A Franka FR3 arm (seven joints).
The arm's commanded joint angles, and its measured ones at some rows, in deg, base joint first. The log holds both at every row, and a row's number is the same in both.
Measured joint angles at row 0: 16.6 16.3 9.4 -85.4 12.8 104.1 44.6
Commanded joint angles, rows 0 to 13: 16.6 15.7 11.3 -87.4 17.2 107.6 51.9; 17.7 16.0 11.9 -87.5 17.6 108.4 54.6; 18.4 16.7 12.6 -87.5 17.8 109.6 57.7; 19.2 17.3 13.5 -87.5 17.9 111.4 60.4; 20.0 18.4 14.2 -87.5 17.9 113.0 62.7; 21.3 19.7 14.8 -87.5 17.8 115.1 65.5; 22.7 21.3 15.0 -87.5 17.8 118.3 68.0; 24.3 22.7 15.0 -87.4 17.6 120.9 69.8; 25.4 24.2 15.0 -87.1 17.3 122.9 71.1; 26.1 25.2 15.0 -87.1 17.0 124.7 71.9; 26.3 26.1 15.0 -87.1 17.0 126.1 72.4; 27.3 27.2 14.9 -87.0 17.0 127.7 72.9; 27.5 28.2 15.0 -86.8 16.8 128.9 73.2; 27.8 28.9 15.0 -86.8 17.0 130.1 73.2
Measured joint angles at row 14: 27.4 27.1 14.9 -87.6 16.7 127.1 71.7
